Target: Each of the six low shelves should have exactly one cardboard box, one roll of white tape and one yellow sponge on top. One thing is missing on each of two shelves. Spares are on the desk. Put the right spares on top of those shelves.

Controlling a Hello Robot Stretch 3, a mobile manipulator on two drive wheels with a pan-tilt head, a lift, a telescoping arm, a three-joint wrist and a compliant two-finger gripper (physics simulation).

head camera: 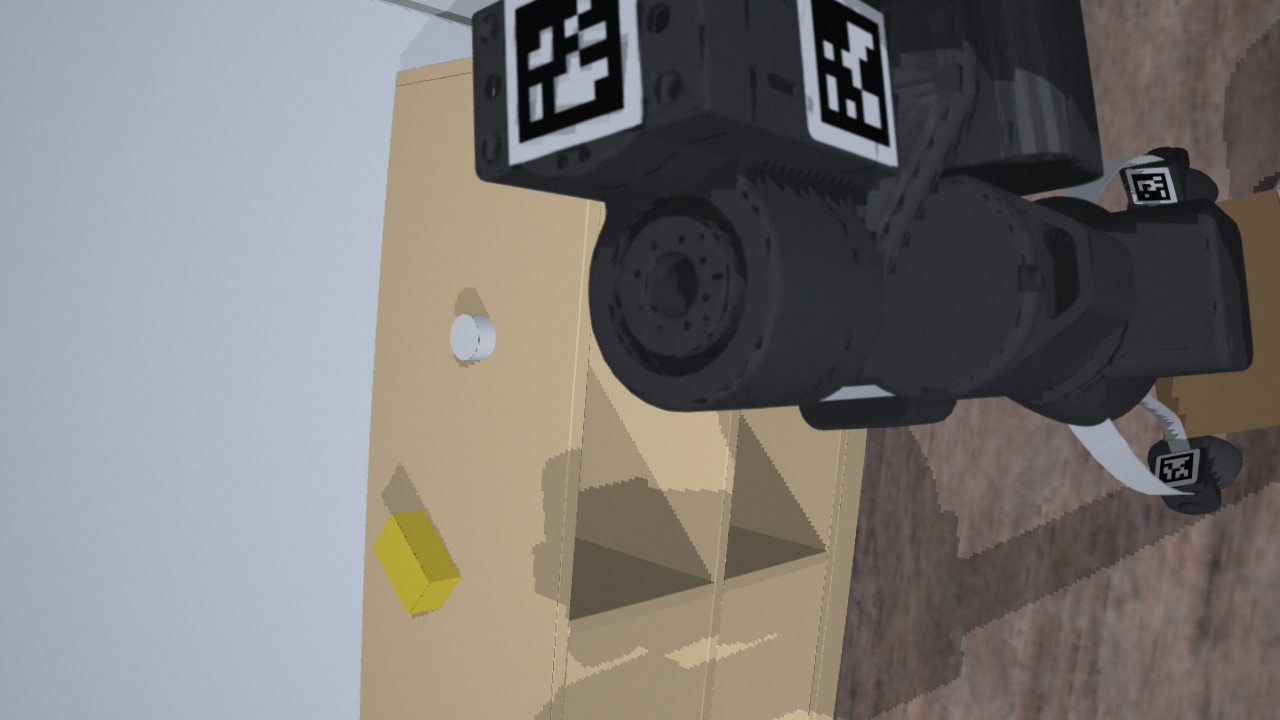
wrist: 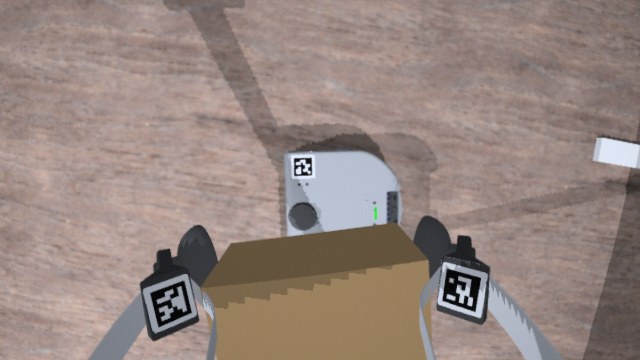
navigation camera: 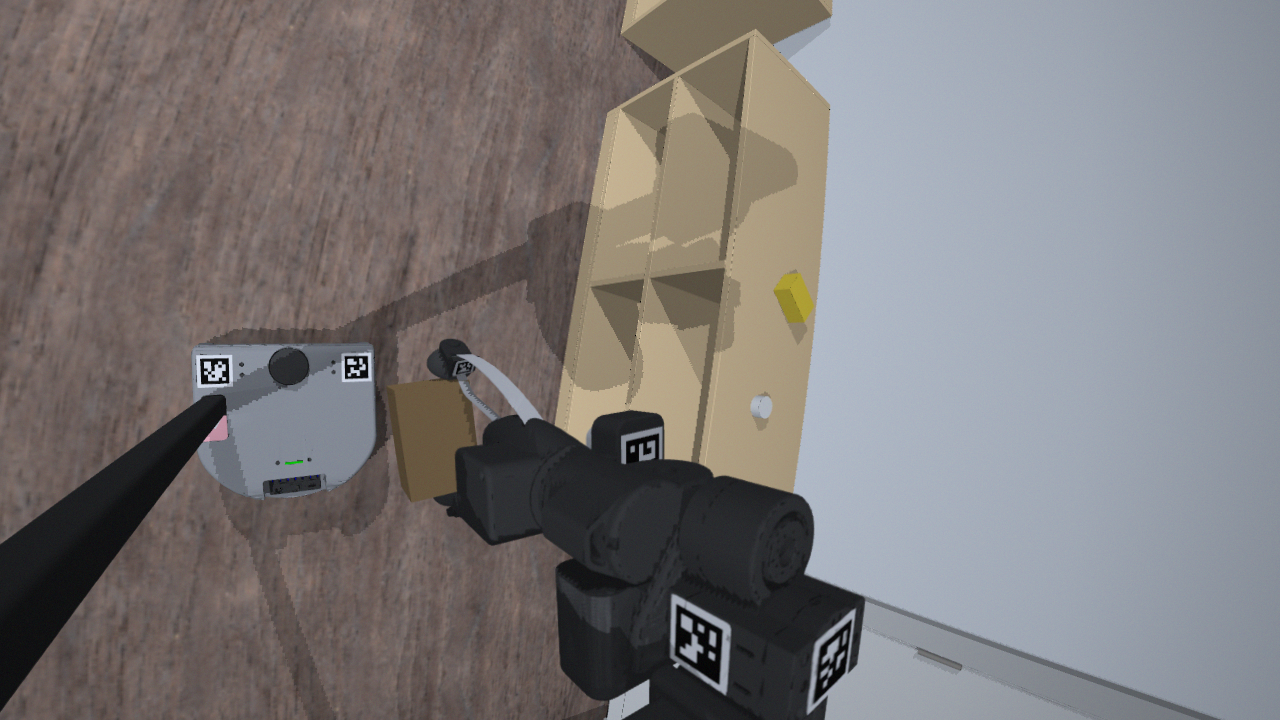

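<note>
My gripper (head camera: 1179,326) (navigation camera: 445,434) (wrist: 315,249) is shut on a brown cardboard box (head camera: 1221,402) (navigation camera: 429,447) (wrist: 320,320), with one fingertip at each side of it. The box is held well above the floor, between my base and the front of a low tan shelf (head camera: 420,223) (navigation camera: 780,358). A roll of white tape (head camera: 472,336) (navigation camera: 760,406) and a yellow sponge (head camera: 416,562) (navigation camera: 793,297) stand apart on that shelf's top. My wrist and arm hide part of the shelf. The desk does not show in these views.
My base (navigation camera: 295,411) (wrist: 345,185) stands on the wood floor in front of the shelf. Part of another tan shelf (navigation camera: 725,26) shows beyond the far end. A pale wall (head camera: 179,358) (navigation camera: 1029,313) runs behind the shelf. A small white block (wrist: 617,152) shows at the wrist view's right edge.
</note>
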